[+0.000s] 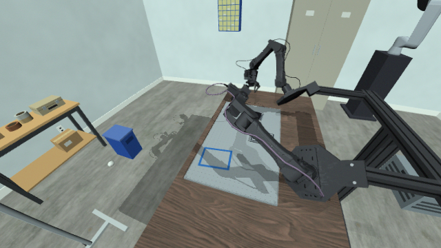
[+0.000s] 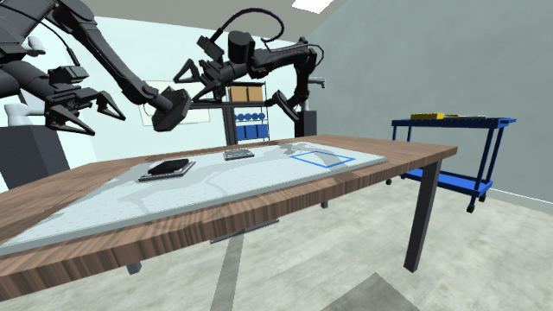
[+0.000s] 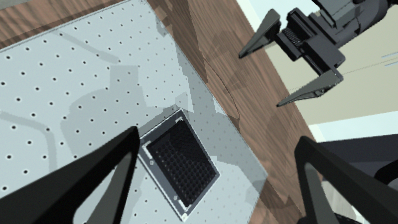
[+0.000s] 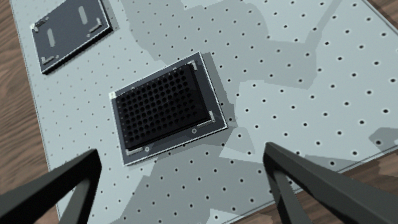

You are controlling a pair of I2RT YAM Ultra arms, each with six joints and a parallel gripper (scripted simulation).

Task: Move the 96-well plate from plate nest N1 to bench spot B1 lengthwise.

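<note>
Now: the black 96-well plate 50 mm behind my right hand, 110 mm to the left of it and 150 mm below it.
</note>
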